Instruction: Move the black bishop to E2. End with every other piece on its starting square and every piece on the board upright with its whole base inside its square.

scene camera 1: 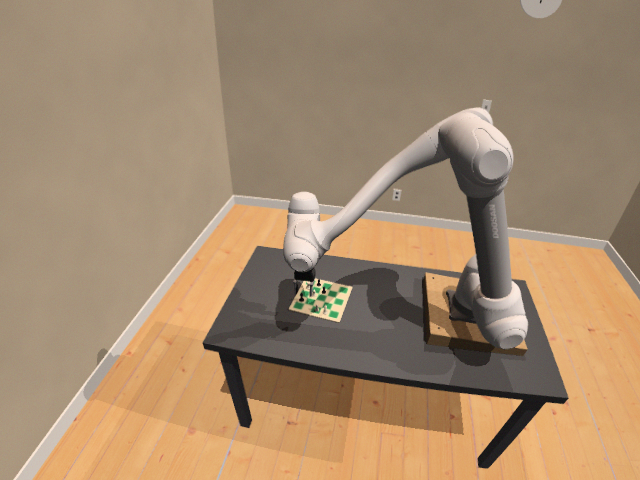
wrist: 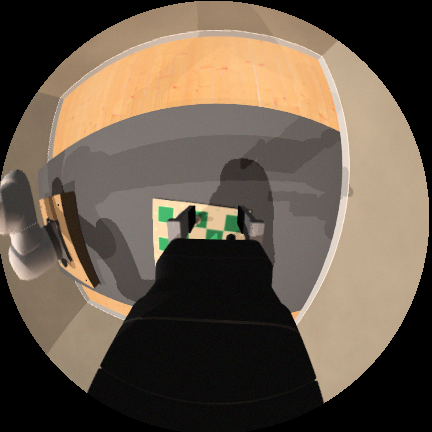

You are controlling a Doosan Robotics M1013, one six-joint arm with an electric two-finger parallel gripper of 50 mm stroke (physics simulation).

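Seen in the pictures: gripper, fingertip midpoint: (scene camera 1: 303,294) (wrist: 216,213); arm's base, origin of the base link: (scene camera 1: 468,308) (wrist: 57,238).
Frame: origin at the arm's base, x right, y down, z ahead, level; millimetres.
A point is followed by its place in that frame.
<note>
My gripper (scene camera 1: 304,287) {x -148, y -88, z 667 mm} (wrist: 216,213) {x -148, y -88, z 667 mm} is open and empty, pointing down above the left part of the green and cream chessboard (scene camera 1: 349,287) {x 65, y 38, z 512 mm} (wrist: 155,230) {x -69, y 37, z 522 mm}. In the scene view three small black pieces stand on the board: one piece (scene camera 1: 301,297) {x -63, y 19, z 700 mm} near the left edge, one piece (scene camera 1: 323,290) {x 7, y 25, z 619 mm} near the middle and one piece (scene camera 1: 318,283) {x 45, y 25, z 650 mm} near the far edge. They are too small to tell which is the bishop. In the wrist view one black piece (wrist: 231,237) {x -66, y 27, z 701 mm} shows beside the gripper body, and a pale piece (wrist: 198,219) {x -103, y 31, z 629 mm} shows beside the left finger. The gripper hides part of the board.
Two pale pieces (scene camera 1: 316,308) {x -105, y 25, z 625 mm} (scene camera 1: 325,310) {x -112, y 21, z 586 mm} stand close together near the board's front edge. The board lies on the dark table (scene camera 1: 382,356) {x -275, y 43, z 338 mm} (wrist: 150,170) {x -210, y 44, z 516 mm}. The arm's base stands on a wooden block (scene camera 1: 432,310) {x -53, y -13, z 158 mm} (wrist: 51,205) {x -145, y -11, z 44 mm} at the table's right in the scene view.
</note>
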